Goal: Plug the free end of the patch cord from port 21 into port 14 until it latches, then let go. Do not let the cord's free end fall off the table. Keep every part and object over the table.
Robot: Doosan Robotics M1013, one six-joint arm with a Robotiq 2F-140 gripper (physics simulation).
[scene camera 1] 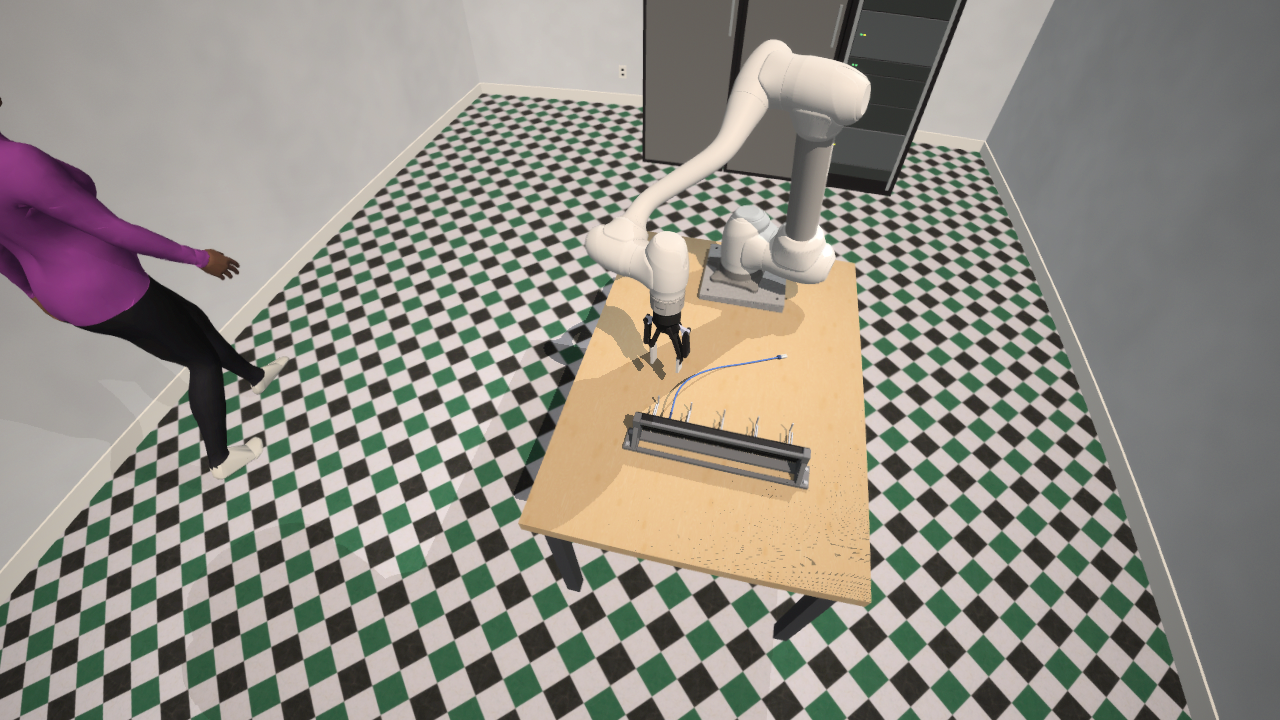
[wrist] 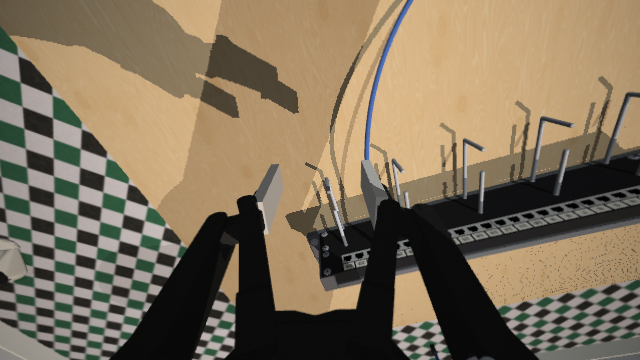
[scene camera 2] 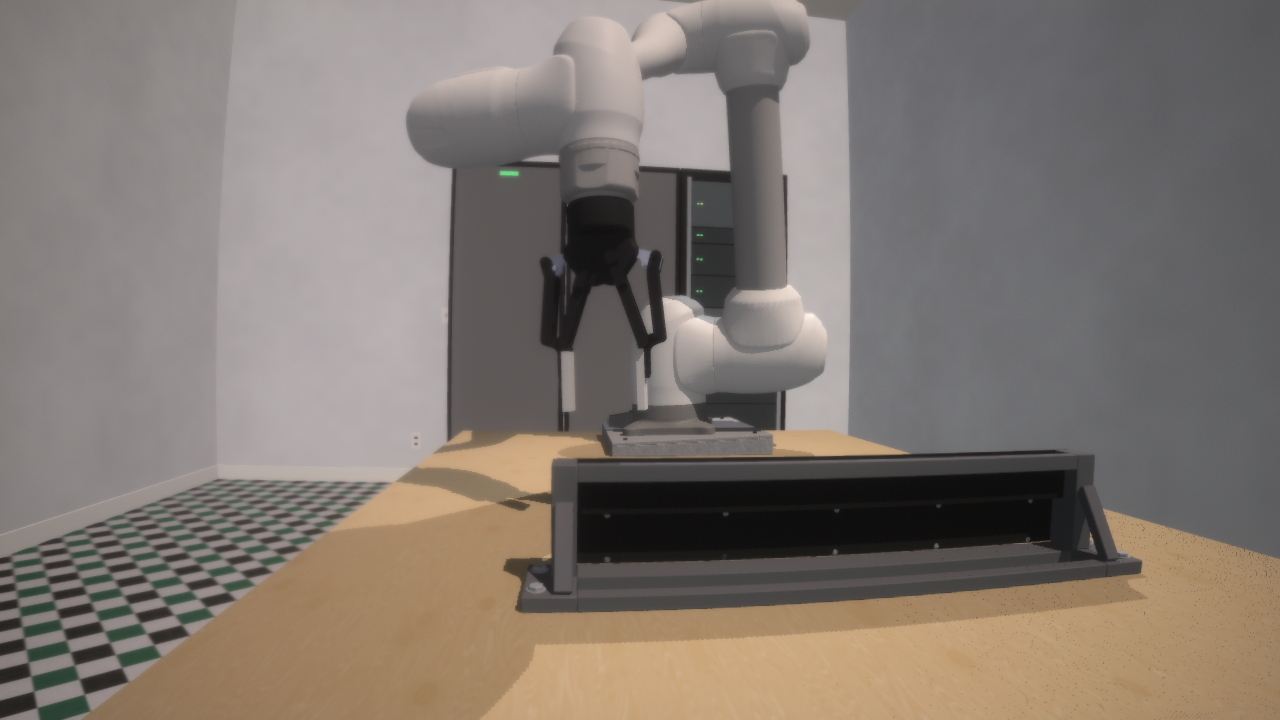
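Where they show: gripper, fingertip midpoint: (scene camera 1: 666, 365) (wrist: 320, 175) (scene camera 2: 605, 410); arm's base, link origin: (scene camera 1: 739, 272) (scene camera 2: 669, 429).
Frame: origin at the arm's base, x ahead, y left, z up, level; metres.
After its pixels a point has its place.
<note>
The blue patch cord (scene camera 1: 751, 360) @(x 0.381, y 0.164, z -0.026 m) (wrist: 368, 130) @(x 0.588, y 0.007, z 0.026 m) curves from the rear of the table to the left part of the patch panel (scene camera 1: 716, 434) @(x 0.750, y 0.160, z 0.067 m) (scene camera 2: 832, 464) @(x 0.766, y 0.156, z 0.067 m) (wrist: 510, 200) @(x 0.722, y 0.216, z 0.013 m). Its free-end plug (scene camera 1: 781, 356) @(x 0.317, y 0.250, z -0.026 m) lies on the table, right of the gripper in scene view 1; it does not show in the wrist view. My gripper (scene camera 1: 665, 362) @(x 0.605, y -0.052, z 0.093 m) (scene camera 2: 605, 408) @(x 0.605, y -0.052, z 0.093 m) (wrist: 320, 175) @(x 0.605, y -0.052, z 0.093 m) is part open and empty, above the table behind the panel's left end. In the wrist view its right finger covers the cord's panel end and some ports. Port numbers are too small to read.
Thin metal hooks and posts (scene camera 1: 720, 419) @(x 0.669, y 0.155, z 0.024 m) (wrist: 465, 170) @(x 0.679, y 0.159, z -0.014 m) stand up along the panel's cord side. The robot's base plate (scene camera 1: 742, 297) @(x 0.128, y 0.050, z 0.000 m) (scene camera 2: 689, 443) @(x 0.142, y 0.041, z -0.009 m) is at the table's rear. The table's left edge (scene camera 1: 566, 407) @(x 0.792, y -0.299, z -0.032 m) lies left of the gripper. A person (scene camera 1: 80, 232) stands off to the left.
</note>
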